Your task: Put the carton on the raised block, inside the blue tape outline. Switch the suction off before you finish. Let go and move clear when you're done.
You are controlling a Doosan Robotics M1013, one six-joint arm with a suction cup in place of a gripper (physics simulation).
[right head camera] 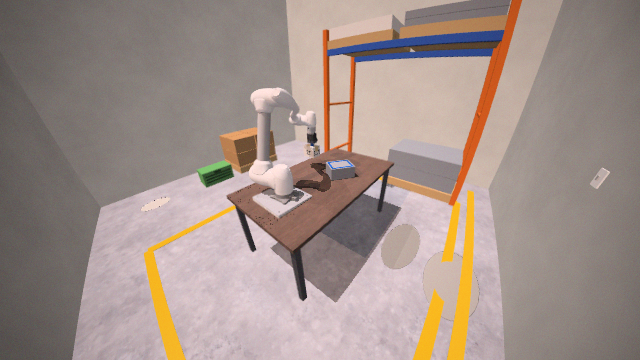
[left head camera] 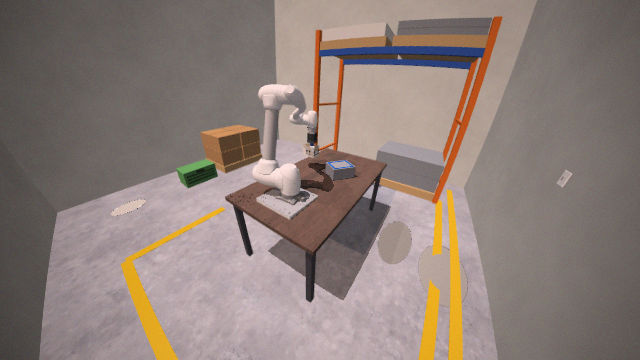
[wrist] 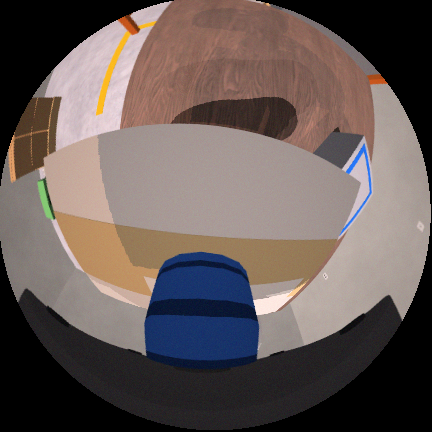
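Seen in the pictures: hand at its tool point: (right head camera: 312, 146) (left head camera: 311, 146) (wrist: 203, 259); arm's base at its link origin: (right head camera: 284, 195) (left head camera: 290, 196).
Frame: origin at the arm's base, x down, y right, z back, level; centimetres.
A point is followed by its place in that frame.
Note:
The carton (left head camera: 311, 150) {x -20.5, y -13.0, z -57.4 cm} (right head camera: 312, 150) {x -21.1, y -11.4, z -57.3 cm} (wrist: 225, 185) is a pale box with a tan tape strip. It hangs in the air above the table's far left part, roughly level. My suction gripper (left head camera: 312, 144) (right head camera: 312, 145) (wrist: 201, 265), with a blue cup, is on the carton's top and holds it. The raised block (left head camera: 341, 173) {x -4.5, y 23.8, z -53.8 cm} (right head camera: 341, 173) {x -4.2, y 24.8, z -54.9 cm} (wrist: 339, 143) {x -4.1, y 15.6, z -74.7 cm} is grey and stands on the table to the right of the carton, apart from it. The blue tape outline (wrist: 370, 191) {x -9.8, y 31.4, z -66.0 cm} runs around its light top. The carton hides part of the block in the wrist view.
The brown table (left head camera: 320, 230) {x 2.3, y 37.7, z 20.1 cm} (right head camera: 300, 232) {x 2.3, y 36.3, z 23.6 cm} (wrist: 225, 45) {x 2.3, y -12.4, z -97.2 cm} carries the arm's base plate (left head camera: 290, 212) {x -0.1, y 12.0, z 17.1 cm} (right head camera: 280, 211) {x -0.1, y 12.1, z 17.1 cm}. An orange and blue rack (left head camera: 318, 75) (right head camera: 326, 75) stands behind it. Brown boxes (left head camera: 225, 147) (right head camera: 240, 150) and a green crate (left head camera: 197, 174) (right head camera: 215, 174) stand on the floor at left.

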